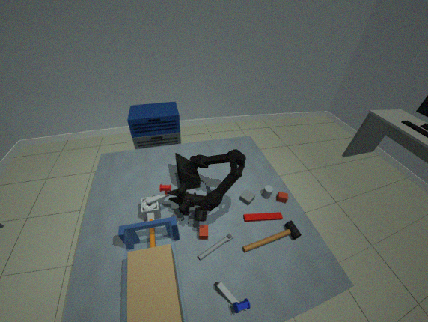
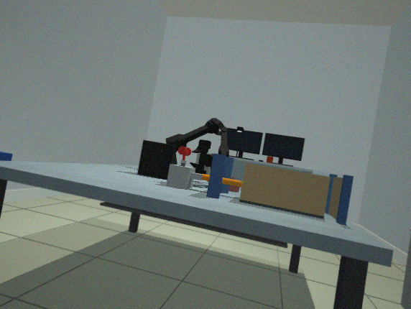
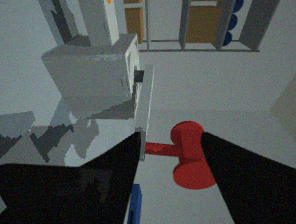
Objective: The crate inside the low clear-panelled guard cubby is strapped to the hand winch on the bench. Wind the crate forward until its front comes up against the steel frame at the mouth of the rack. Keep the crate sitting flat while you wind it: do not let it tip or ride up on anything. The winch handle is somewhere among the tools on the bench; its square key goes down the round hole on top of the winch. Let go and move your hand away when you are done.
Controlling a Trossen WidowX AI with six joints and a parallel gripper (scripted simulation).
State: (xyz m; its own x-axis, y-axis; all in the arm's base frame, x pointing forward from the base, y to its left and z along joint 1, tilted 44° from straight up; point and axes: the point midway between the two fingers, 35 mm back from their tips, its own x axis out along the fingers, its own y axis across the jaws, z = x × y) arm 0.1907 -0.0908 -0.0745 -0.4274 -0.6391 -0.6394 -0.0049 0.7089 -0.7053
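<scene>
My gripper tip is now 20 mm past the red-knobbed winch handle, 50 mm to the left of it and 20 mm above it. Round my gripper tip: grey winch 20 mm behind, 120 mm to the right, 100 mm below; clear-panelled cubby 400 mm ahead, 120 mm to the right, 20 mm below; red knob 40 mm behind, 10 mm to the right, 10 mm above.
</scene>
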